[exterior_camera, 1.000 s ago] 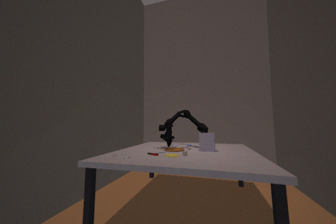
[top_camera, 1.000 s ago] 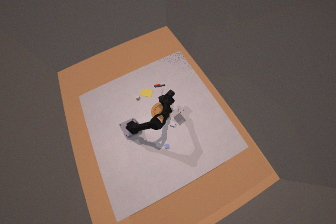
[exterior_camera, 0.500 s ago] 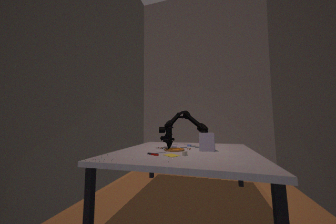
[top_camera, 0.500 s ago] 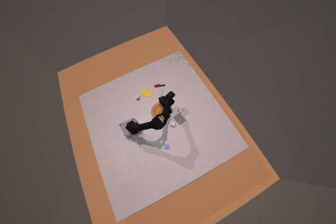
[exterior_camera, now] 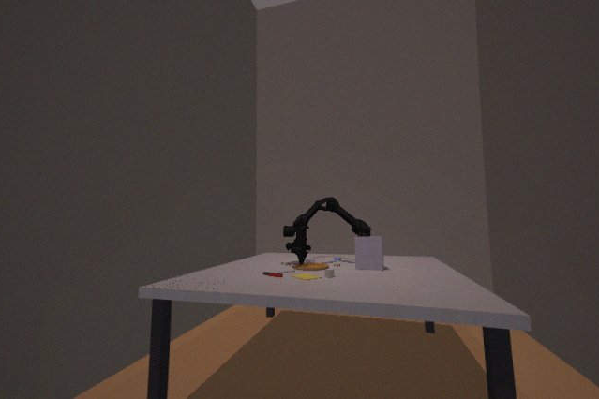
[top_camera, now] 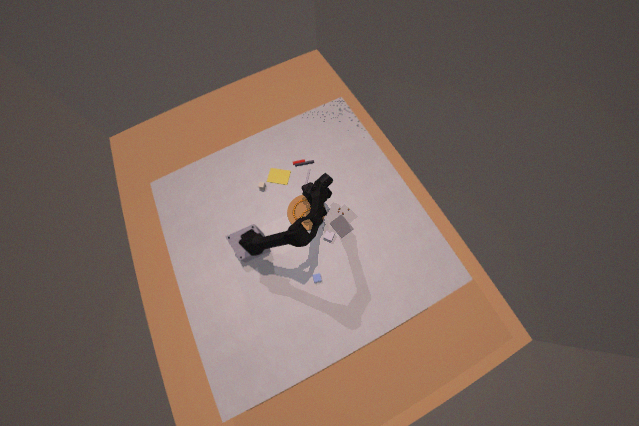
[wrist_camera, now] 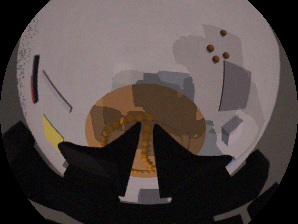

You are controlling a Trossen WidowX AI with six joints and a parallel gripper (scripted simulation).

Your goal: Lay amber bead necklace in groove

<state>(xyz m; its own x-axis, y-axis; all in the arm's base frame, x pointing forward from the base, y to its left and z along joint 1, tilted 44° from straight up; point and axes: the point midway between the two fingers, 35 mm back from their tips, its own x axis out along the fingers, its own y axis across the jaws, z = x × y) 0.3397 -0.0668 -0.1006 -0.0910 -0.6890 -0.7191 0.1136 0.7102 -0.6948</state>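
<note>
Now: gripper tip 50 mm past the round bead board and 10 mm above it. Round my gripper tip: thin grey bar: 50 mm ahead, 170 mm to the left, 10 mm below; yellow pad: 80 mm behind, 270 mm to the left, 10 mm below; grey square plate: 60 mm ahead, 160 mm to the right, 10 mm below.
</note>
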